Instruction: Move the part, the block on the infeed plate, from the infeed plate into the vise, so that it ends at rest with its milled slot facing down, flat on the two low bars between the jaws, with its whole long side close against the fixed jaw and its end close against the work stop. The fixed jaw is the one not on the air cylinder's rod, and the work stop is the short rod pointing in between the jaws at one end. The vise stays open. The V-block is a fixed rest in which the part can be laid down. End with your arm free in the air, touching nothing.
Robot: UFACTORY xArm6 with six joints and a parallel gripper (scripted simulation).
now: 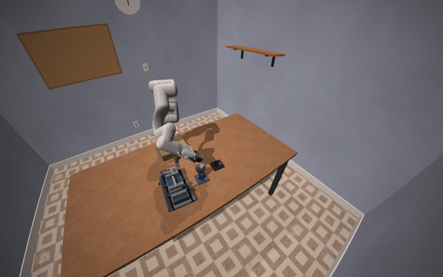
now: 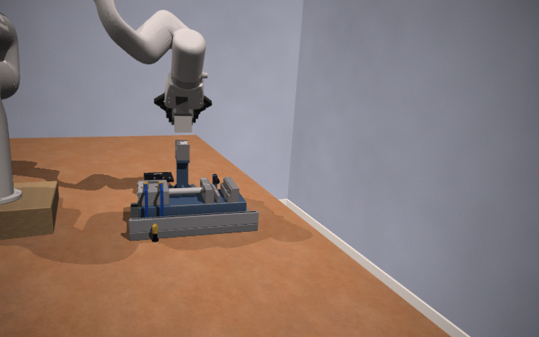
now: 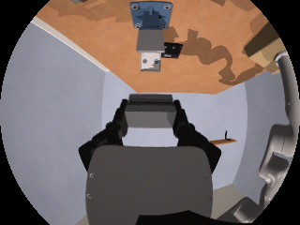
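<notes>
The part is 1 cm below my hand. The rest, counted from my hand: white cylinder rod (18 cm to the right, 16 cm below, 3 cm behind); post (18 cm below, 1 cm to the left); black work stop (15 cm to the right, 15 cm below, 6 cm ahead).
</notes>
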